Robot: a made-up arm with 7 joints.
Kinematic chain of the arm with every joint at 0, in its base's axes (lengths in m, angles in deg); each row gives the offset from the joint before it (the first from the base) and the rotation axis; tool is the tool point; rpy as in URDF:
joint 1: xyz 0 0 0.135 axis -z
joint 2: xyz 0 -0.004 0.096 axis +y
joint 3: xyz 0 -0.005 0.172 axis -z
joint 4: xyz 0 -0.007 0.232 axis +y
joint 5: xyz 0 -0.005 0.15 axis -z
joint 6: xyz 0 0 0.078 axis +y
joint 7: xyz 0 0 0.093 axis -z
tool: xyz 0 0 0 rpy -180 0 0
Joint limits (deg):
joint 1: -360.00..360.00
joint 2: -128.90..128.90
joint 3: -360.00..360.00
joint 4: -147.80..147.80
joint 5: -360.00..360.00
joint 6: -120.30..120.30
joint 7: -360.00..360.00
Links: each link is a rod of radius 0.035 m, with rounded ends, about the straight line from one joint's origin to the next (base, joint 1, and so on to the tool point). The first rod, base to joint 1, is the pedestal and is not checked.
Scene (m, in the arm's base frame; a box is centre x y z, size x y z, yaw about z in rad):
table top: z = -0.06
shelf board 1: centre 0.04 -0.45 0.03 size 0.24 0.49 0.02 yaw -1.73
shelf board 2: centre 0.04 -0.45 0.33 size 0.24 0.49 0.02 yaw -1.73
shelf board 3: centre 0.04 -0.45 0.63 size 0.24 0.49 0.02 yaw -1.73
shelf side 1: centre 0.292 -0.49 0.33 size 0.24 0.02 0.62 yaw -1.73
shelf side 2: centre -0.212 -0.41 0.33 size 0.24 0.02 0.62 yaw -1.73
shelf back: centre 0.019 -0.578 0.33 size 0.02 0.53 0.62 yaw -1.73
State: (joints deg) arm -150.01 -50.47 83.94 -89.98 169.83 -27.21 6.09
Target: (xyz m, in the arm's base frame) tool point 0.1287 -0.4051 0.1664
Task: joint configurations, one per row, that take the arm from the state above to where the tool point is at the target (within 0.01 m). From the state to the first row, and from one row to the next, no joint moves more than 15 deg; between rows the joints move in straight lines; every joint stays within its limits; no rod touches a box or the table.
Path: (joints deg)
1: -163.46 -50.19 92.19 -100.05 168.11 -27.64 6.09
2: -176.90 -49.92 100.44 -110.12 166.39 -28.06 6.09
3: -190.35 -49.64 108.69 -120.18 164.67 -28.49 6.09
4: -183.44 -55.29 96.32 -124.14 166.42 -24.83 6.09
5: -176.53 -60.94 83.96 -128.09 168.16 -21.17 6.09
6: -169.61 -66.59 71.59 -132.04 169.90 -17.51 6.09
7: -162.70 -72.24 59.22 -135.99 171.65 -13.85 6.09
8: -154.21 -74.78 61.95 -124.22 171.56 -16.79 6.09
9: -145.71 -77.32 64.67 -112.45 171.47 -19.73 6.09

